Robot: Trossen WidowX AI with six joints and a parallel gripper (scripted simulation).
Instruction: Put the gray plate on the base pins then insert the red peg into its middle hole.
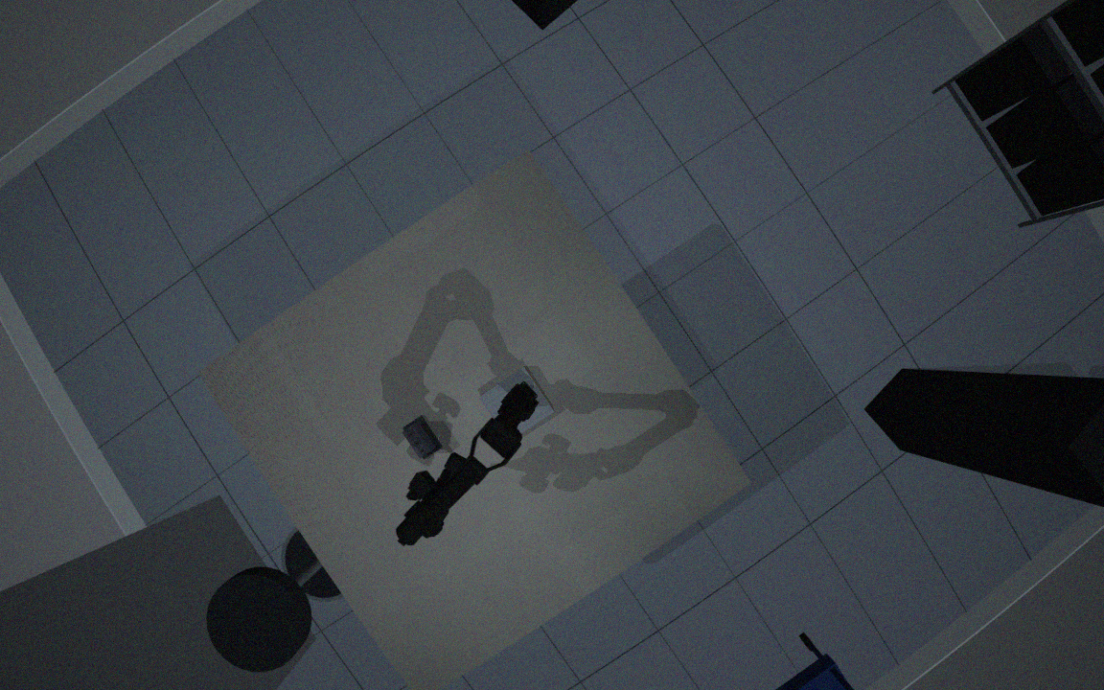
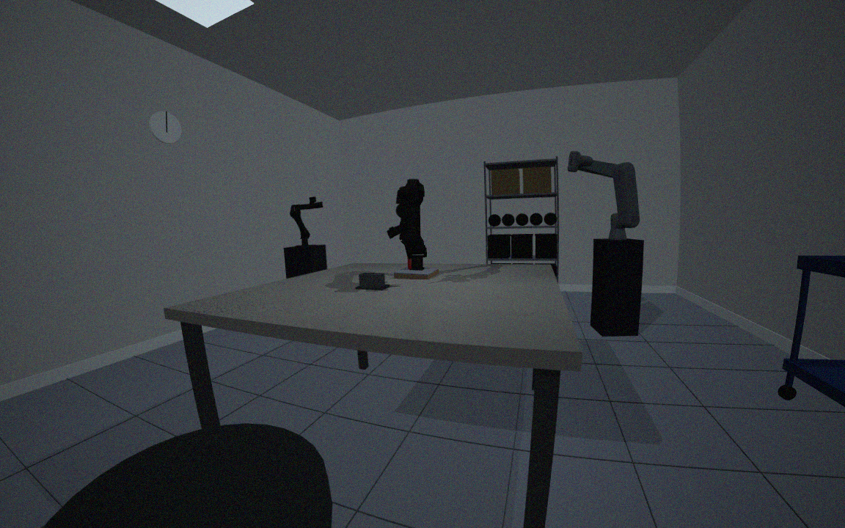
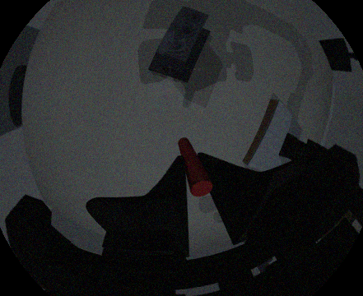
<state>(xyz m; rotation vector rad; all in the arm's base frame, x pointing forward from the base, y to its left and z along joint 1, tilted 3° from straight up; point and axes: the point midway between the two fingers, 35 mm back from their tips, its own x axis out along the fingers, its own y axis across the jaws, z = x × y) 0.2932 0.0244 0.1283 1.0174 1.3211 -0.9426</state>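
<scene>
Now: the gray plate 150 mm to the right of my gripper tip, 70 mm below it and 30 mm ahead of it. The rest, counted from my gripper tip: red peg (right at my gripper tip).
</scene>
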